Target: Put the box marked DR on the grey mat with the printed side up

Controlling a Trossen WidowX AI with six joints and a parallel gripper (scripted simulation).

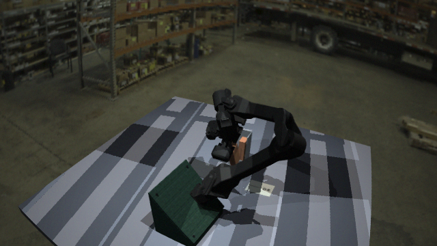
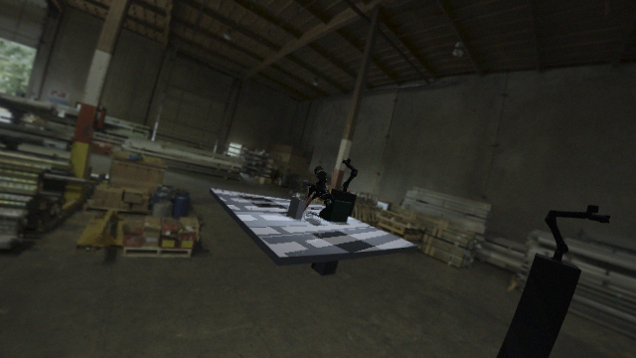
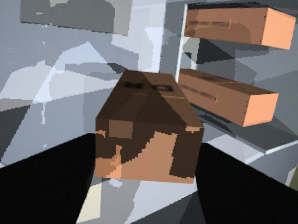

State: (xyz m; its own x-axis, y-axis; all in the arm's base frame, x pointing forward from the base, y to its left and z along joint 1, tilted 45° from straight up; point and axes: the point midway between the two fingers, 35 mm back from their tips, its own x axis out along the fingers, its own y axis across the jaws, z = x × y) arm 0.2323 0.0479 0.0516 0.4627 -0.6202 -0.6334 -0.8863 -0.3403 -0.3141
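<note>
My gripper tip is now 15 cm above the grey mat, 12 cm to the right of it and 1 cm short of it. The rest, counted from my gripper tip: white card: 15 cm below, 13 cm to the right.
</note>
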